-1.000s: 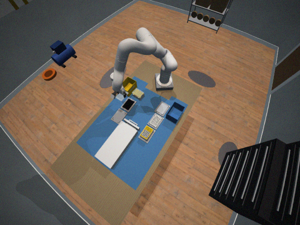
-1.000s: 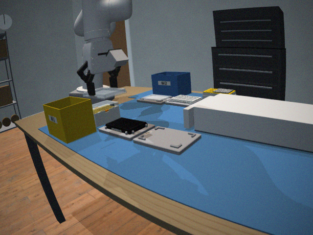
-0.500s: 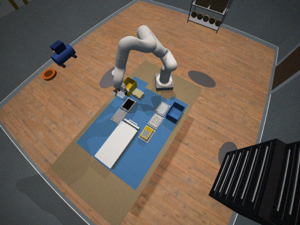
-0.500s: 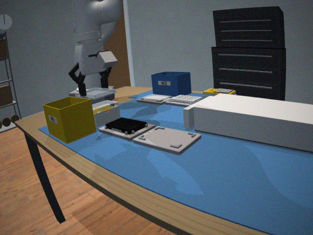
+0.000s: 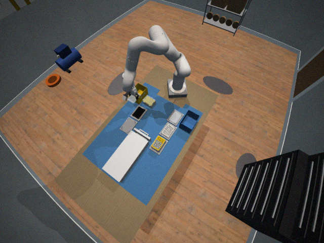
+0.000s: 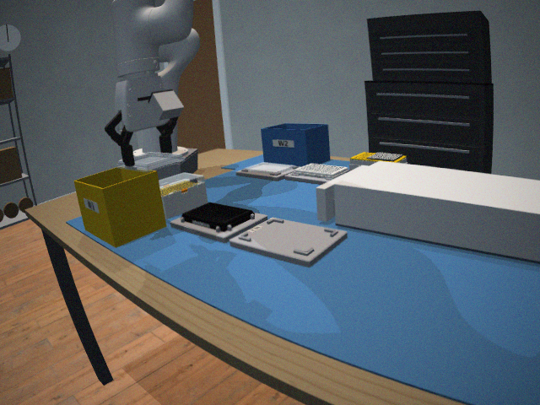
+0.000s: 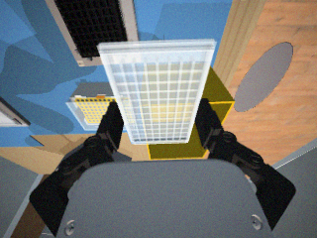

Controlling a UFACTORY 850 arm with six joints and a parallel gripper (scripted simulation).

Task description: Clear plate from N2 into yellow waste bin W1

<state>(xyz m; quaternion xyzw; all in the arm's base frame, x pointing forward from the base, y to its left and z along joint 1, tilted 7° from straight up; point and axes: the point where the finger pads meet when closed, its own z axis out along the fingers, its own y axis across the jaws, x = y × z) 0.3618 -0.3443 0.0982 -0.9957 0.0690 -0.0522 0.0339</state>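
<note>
The yellow bin W1 lies 11 cm behind my hand, 2 cm to the right of it and 12 cm below it. Round my hand: black plate (9 cm ahead, 8 cm to the left, 14 cm below); then tip box (8 cm behind, 13 cm to the left, 12 cm below); then clear plate (1 cm below).
</note>
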